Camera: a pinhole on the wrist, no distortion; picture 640 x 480 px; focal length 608.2 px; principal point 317.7 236.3 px. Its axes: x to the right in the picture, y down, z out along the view. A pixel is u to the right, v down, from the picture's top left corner.
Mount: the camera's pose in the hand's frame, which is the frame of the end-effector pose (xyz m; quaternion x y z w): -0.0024 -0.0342 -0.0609 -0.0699 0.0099 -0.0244 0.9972
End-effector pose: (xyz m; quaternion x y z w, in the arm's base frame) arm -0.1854 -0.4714 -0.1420 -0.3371 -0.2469 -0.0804 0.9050
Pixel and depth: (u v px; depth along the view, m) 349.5 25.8 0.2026
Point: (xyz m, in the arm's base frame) -0.2595 -0.4319 0.0033
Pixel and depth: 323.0 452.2 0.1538
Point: -0.2011 -0.3857 -0.1084
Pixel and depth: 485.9 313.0 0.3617
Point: -0.1880 -0.2386 0.0683
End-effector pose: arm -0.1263 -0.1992 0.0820 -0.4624 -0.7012 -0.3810 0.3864
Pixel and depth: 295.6 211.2 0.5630
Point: -0.1973 0.2491 -0.1294
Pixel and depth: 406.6 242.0 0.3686
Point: -0.1834 0.0970 0.0145
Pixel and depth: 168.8 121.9 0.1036
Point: -0.1633 -0.1792 0.0334
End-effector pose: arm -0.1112 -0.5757 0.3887 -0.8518 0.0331 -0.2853 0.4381
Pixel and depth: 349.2 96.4 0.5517
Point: 0.1588 -0.1683 0.2406
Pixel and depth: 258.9 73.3 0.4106
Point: 0.0273 -0.2495 0.2718
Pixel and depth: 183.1 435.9 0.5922
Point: 0.1021 -0.3294 -0.0775
